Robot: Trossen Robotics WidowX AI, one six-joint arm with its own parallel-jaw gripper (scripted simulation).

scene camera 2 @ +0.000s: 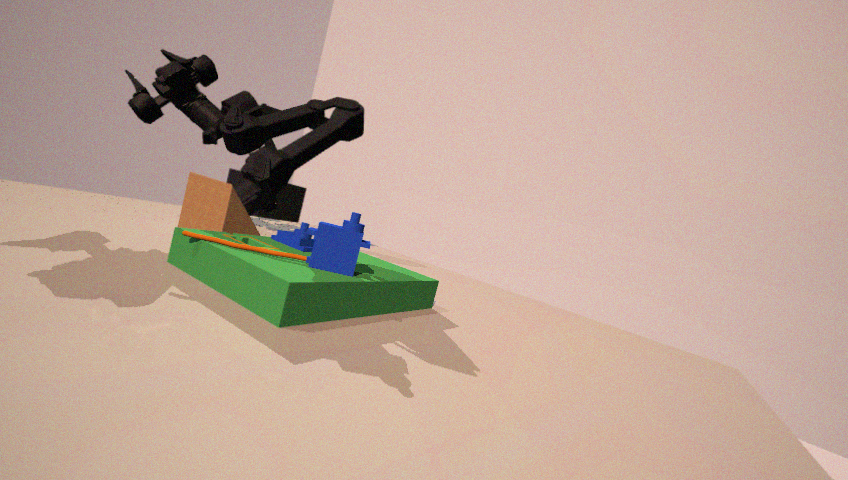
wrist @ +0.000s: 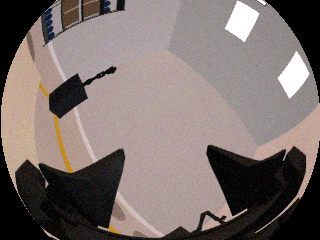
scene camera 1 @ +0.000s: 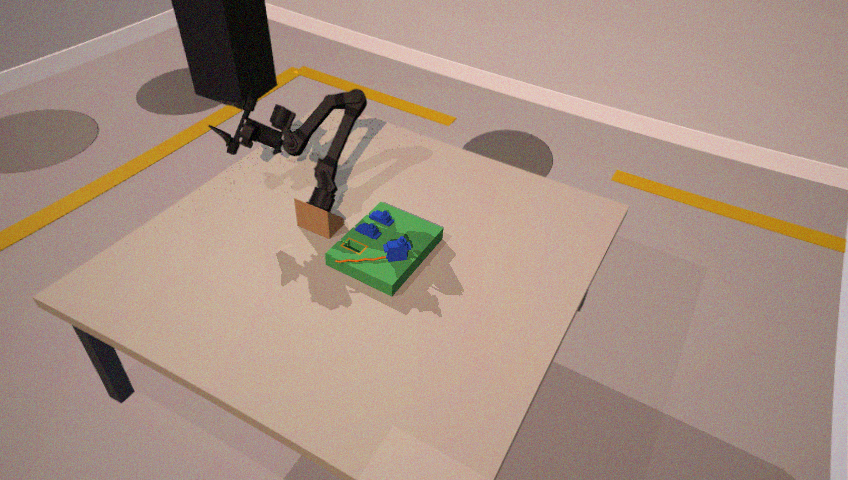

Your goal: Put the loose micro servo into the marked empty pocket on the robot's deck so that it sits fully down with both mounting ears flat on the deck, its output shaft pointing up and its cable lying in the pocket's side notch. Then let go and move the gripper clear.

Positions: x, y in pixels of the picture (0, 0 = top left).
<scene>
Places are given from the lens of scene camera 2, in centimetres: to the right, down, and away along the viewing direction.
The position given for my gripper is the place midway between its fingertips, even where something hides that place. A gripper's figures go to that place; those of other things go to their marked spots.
my gripper (scene camera 2: 144, 60): -59, -38, 84
blue micro servo (scene camera 2: 336, 248): -11, 1, 49
</scene>
